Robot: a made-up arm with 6 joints. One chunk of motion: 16 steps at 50 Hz.
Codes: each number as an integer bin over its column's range. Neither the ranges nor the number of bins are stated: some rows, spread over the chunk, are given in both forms.
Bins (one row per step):
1: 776 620 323 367 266 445
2: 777 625 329 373 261 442
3: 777 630 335 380 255 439
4: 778 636 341 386 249 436
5: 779 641 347 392 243 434
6: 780 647 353 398 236 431
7: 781 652 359 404 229 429
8: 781 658 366 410 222 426
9: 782 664 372 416 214 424
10: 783 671 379 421 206 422
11: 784 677 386 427 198 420
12: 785 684 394 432 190 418
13: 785 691 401 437 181 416
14: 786 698 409 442 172 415
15: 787 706 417 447 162 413
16: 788 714 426 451 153 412
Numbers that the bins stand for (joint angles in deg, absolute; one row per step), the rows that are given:
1: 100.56 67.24 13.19 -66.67 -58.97 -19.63
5: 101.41 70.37 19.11 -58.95 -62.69 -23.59
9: 102.26 73.80 25.28 -51.55 -67.38 -27.19
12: 103.11 76.78 30.70 -46.61 -71.26 -29.35
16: 103.97 81.26 38.59 -40.75 -77.24 -31.52
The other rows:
2: 100.84 67.99 14.67 -64.81 -59.78 -20.71
3: 100.84 68.73 16.15 -62.65 -60.75 -21.79
4: 101.13 69.63 17.63 -60.80 -61.72 -22.87
6: 101.70 71.27 20.59 -57.10 -63.82 -24.67
7: 101.98 72.01 22.07 -55.25 -64.95 -25.39
8: 101.98 72.91 23.80 -53.40 -66.08 -26.47
10: 102.55 74.85 27.00 -50.00 -68.67 -27.91
11: 102.83 75.74 28.73 -48.15 -69.97 -28.63
13: 103.11 77.83 32.43 -45.07 -72.71 -30.08
14: 103.40 78.87 34.40 -43.52 -74.17 -30.44
15: 103.68 80.07 36.37 -41.98 -75.79 -31.16

